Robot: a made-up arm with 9 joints. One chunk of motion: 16 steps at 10 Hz.
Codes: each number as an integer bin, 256 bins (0 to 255) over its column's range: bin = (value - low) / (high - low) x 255, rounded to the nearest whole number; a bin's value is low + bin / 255 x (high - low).
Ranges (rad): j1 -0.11..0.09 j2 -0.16..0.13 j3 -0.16..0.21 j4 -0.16..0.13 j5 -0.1..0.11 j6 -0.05..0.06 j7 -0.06..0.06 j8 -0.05..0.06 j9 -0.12..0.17
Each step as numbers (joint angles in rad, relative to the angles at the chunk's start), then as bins.
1 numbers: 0.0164 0.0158 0.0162 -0.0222 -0.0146 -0.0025 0.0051 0.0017 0.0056
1 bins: 161 155 121 121 104 110 138 120 110
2 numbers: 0.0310 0.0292 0.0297 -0.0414 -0.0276 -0.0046 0.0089 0.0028 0.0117
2 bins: 180 166 131 104 88 105 146 122 116
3 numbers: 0.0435 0.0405 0.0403 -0.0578 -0.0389 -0.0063 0.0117 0.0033 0.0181
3 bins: 196 176 138 90 74 101 152 124 121
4 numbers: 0.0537 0.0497 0.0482 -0.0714 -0.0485 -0.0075 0.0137 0.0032 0.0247
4 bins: 209 184 143 78 63 99 157 123 127
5 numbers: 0.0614 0.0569 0.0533 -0.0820 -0.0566 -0.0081 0.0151 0.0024 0.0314
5 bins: 219 191 147 69 53 97 160 121 133
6 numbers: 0.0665 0.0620 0.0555 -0.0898 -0.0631 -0.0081 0.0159 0.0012 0.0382
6 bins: 225 195 149 62 45 97 161 119 139
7 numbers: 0.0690 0.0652 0.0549 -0.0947 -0.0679 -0.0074 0.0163 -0.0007 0.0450
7 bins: 228 198 148 57 39 99 162 114 145
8 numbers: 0.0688 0.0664 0.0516 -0.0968 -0.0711 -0.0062 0.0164 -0.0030 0.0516
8 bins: 228 199 146 56 35 102 162 109 151
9 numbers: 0.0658 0.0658 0.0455 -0.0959 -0.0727 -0.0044 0.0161 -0.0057 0.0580
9 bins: 224 199 142 56 33 106 162 103 157
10 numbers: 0.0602 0.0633 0.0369 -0.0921 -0.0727 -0.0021 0.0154 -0.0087 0.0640
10 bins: 217 196 136 60 33 111 160 96 162
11 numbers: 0.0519 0.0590 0.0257 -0.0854 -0.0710 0.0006 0.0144 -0.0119 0.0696
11 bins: 206 193 128 66 35 117 158 88 167
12 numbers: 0.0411 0.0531 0.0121 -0.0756 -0.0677 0.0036 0.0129 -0.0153 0.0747
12 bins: 193 187 119 74 39 124 155 80 171
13 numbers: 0.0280 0.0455 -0.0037 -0.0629 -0.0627 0.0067 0.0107 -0.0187 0.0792
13 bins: 176 181 108 85 45 131 150 73 175
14 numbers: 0.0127 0.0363 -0.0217 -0.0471 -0.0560 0.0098 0.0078 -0.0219 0.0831
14 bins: 156 173 95 99 53 139 144 65 179
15 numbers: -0.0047 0.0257 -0.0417 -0.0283 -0.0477 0.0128 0.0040 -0.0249 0.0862
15 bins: 134 163 82 116 64 146 136 58 181
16 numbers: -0.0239 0.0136 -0.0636 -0.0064 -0.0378 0.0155 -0.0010 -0.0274 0.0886
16 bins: 110 153 66 135 76 152 125 52 183
